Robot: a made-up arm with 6 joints. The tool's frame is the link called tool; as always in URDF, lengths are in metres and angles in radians. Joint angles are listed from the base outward.
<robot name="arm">
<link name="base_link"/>
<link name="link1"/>
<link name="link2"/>
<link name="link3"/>
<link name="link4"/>
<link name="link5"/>
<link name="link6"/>
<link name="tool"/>
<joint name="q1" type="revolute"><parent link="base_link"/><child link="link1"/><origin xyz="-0.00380 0.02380 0.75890" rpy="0.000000 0.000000 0.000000"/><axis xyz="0 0 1"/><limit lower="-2.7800" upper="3.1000"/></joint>
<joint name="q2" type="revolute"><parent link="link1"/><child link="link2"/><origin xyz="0.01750 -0.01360 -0.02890" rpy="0.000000 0.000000 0.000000"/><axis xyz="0 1 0"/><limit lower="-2.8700" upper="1.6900"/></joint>
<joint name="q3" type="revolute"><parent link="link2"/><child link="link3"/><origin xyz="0.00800 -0.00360 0.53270" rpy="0.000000 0.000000 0.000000"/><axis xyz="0 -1 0"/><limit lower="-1.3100" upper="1.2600"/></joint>
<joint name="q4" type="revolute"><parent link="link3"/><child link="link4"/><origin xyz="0.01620 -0.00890 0.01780" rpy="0.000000 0.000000 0.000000"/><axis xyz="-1 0 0"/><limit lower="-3.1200" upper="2.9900"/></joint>
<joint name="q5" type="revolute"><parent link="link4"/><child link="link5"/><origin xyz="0.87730 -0.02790 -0.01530" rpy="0.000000 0.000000 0.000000"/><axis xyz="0 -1 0"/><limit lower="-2.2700" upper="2.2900"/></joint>
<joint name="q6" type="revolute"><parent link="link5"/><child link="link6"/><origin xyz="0.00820 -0.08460 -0.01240" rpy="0.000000 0.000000 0.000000"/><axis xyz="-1 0 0"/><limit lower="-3.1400" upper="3.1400"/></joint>
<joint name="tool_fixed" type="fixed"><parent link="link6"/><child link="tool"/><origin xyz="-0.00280 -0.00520 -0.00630" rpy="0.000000 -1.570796 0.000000"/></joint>
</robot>
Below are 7 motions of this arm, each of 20 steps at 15 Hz.
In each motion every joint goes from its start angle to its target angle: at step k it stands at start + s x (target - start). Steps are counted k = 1, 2, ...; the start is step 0. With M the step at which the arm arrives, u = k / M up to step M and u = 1 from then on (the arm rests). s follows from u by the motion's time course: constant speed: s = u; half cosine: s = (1 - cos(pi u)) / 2; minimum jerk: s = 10 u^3 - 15 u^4 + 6 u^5.
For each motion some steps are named. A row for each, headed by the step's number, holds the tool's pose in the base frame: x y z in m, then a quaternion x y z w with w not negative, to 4 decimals.
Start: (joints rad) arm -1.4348 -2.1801 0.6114 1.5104 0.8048 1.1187
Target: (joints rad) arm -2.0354 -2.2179 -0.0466 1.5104 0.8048 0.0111
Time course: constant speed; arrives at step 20
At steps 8, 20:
8: 0.0717 1.2689 0.8230 0.6867 -0.4535 -0.2204 0.5236
20: 0.4096 0.9770 1.0909 0.8294 -0.2929 -0.4361 0.1901

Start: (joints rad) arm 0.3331 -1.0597 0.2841 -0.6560 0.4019 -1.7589
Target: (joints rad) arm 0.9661 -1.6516 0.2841 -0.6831 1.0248 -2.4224
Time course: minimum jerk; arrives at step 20
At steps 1, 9, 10, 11, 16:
1: -0.1373 -0.1203 1.8636 -0.9698 0.2066 0.0209 0.1282
9: -0.3179 -0.2997 1.7872 -0.9424 -0.0698 -0.1267 0.3014
10: -0.3445 -0.3533 1.7604 -0.9177 -0.1314 -0.1594 0.3392
11: -0.3645 -0.4100 1.7303 -0.8864 -0.1905 -0.1914 0.3760
16: -0.3760 -0.6358 1.5900 -0.7149 -0.3790 -0.3033 0.5033

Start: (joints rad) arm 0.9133 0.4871 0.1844 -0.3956 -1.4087 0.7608
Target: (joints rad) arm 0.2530 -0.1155 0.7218 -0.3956 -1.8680 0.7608
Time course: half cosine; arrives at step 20
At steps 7, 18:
7: 0.8813 0.6469 1.1920 0.1962 -0.0249 0.6639 0.7212
18: 0.6194 0.0599 1.8668 0.1010 -0.2869 0.5555 0.7739

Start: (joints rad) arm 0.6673 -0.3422 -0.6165 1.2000 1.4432 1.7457
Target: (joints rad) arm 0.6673 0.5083 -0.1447 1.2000 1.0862 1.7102
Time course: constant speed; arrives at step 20
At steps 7, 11, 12, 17, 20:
7: 0.7352 0.5046 1.0194 0.3593 0.6947 -0.4529 0.4280
11: 0.7902 0.5473 0.9485 0.3448 0.6778 -0.5072 0.4056
12: 0.8031 0.5573 0.9286 0.3408 0.6730 -0.5204 0.4000
17: 0.8616 0.6025 0.8172 0.3194 0.6457 -0.5851 0.3725
20: 0.8907 0.6249 0.7413 0.3052 0.6266 -0.6223 0.3563

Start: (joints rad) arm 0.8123 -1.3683 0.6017 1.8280 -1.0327 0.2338
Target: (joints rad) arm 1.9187 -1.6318 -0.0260 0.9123 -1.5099 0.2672
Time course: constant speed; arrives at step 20
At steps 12, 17, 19, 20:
12: 0.0049 -0.7754 1.6031 0.0303 -0.8042 0.0654 0.5900
17: 0.2270 -0.6486 1.5904 0.1925 -0.7422 0.2717 0.5816
19: 0.2957 -0.5795 1.5827 0.2487 -0.7040 0.3541 0.5631
20: 0.3250 -0.5421 1.5783 0.2746 -0.6824 0.3947 0.5506

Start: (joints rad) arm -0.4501 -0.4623 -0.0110 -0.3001 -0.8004 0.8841
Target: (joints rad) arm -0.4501 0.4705 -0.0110 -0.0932 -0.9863 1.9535
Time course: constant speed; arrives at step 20
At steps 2, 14, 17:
2: 0.5497 -0.3931 1.5023 -0.2416 -0.4822 0.1986 0.8183
14: 0.8312 -0.5345 1.0496 -0.1515 -0.1706 0.5161 0.8256
17: 0.8642 -0.5509 0.9140 -0.0974 -0.1082 0.5930 0.7920

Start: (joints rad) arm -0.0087 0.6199 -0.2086 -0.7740 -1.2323 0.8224
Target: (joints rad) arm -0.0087 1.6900 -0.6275 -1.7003 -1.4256 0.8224
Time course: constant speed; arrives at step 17
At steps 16, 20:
16: -0.0745 0.0299 0.0569 0.4836 0.4264 -0.4889 0.5876
20: -0.1296 0.0367 0.0789 0.4646 0.4332 -0.5290 0.5627

